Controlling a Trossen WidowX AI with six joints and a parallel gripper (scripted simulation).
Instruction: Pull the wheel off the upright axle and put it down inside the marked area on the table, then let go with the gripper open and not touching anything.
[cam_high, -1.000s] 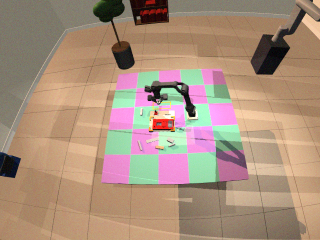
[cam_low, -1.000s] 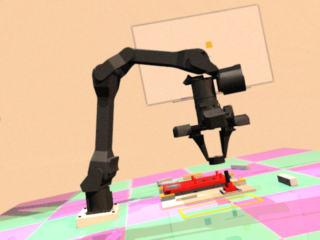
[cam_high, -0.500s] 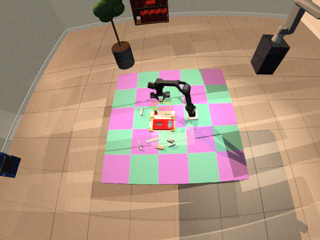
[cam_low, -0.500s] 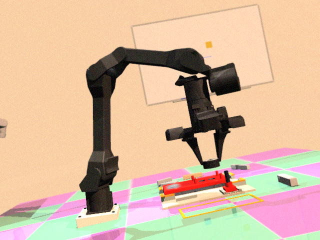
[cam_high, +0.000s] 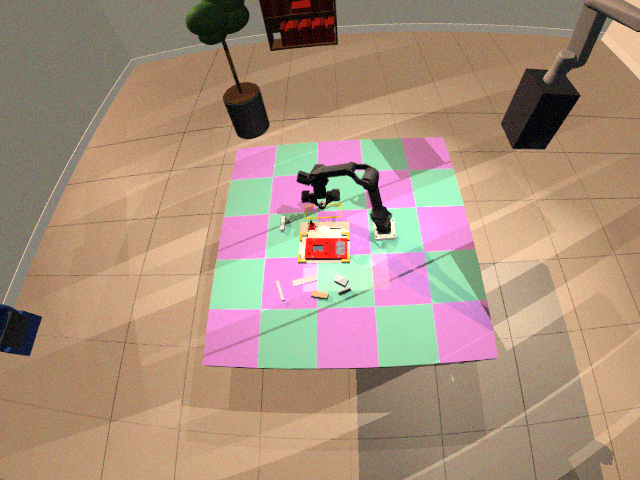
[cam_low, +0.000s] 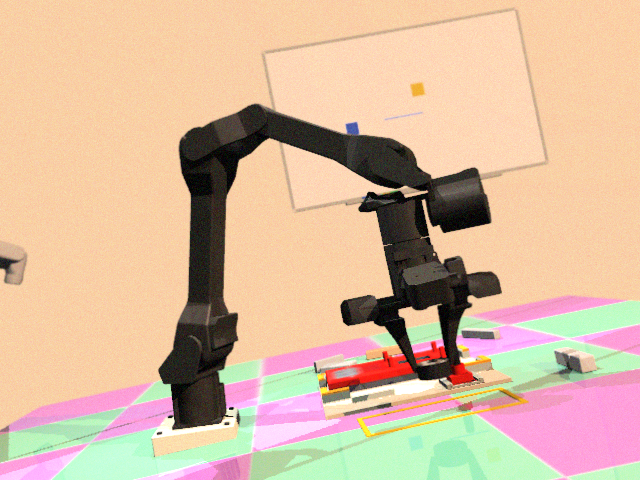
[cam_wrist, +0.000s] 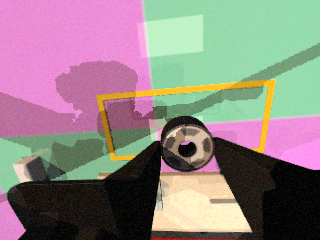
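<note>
Right now the wheel is right at my gripper tip.
</note>
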